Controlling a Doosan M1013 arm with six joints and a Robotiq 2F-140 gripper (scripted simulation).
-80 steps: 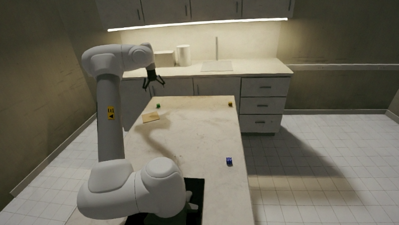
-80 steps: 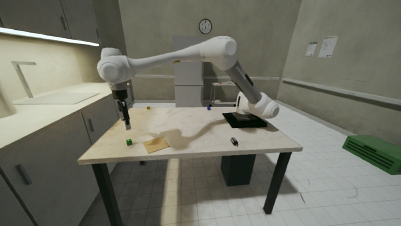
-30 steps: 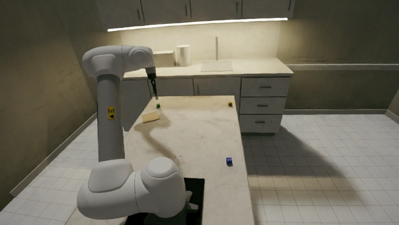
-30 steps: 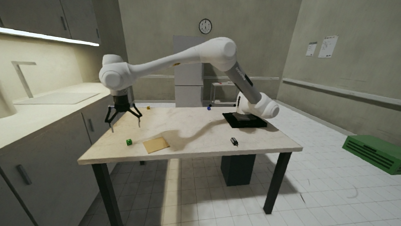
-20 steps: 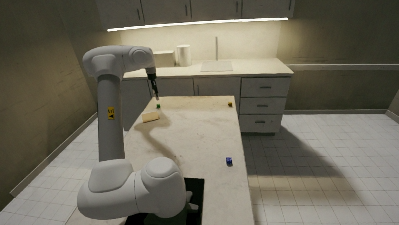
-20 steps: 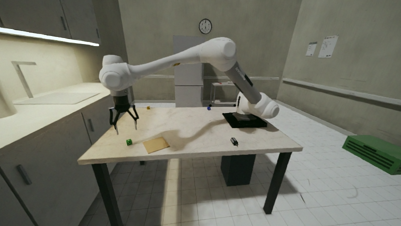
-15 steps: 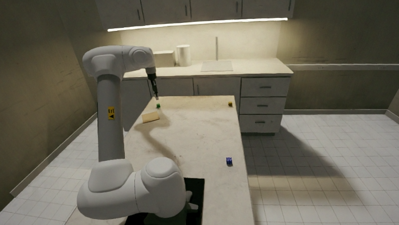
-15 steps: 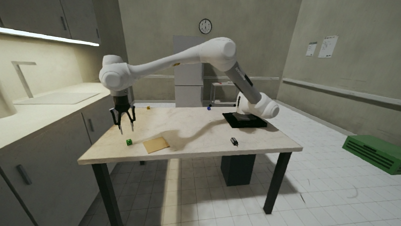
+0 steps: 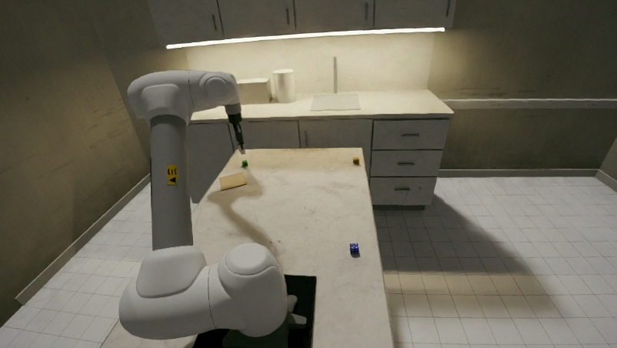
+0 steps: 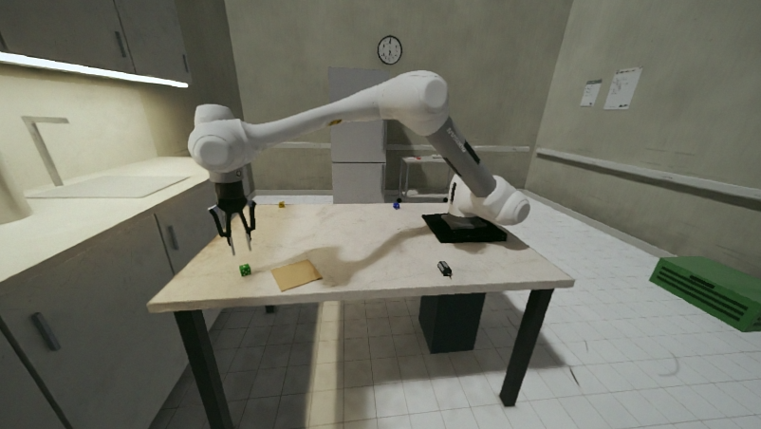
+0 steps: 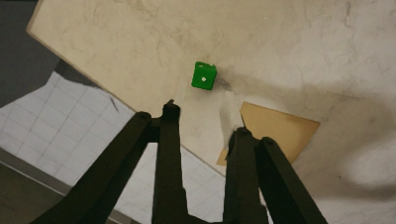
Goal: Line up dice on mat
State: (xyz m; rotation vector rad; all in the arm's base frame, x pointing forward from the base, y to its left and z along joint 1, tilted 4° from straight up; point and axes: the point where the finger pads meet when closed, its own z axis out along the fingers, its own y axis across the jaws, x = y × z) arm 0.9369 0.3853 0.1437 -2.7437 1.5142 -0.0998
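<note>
Right now the green die is 110 mm below my hand. Also, from my hand: yellow die: 50 mm ahead, 670 mm to the right, 110 mm below; then tan mat: 170 mm behind, 10 mm to the left, 120 mm below; then blue die: 630 mm behind, 650 mm to the right, 110 mm below.
</note>
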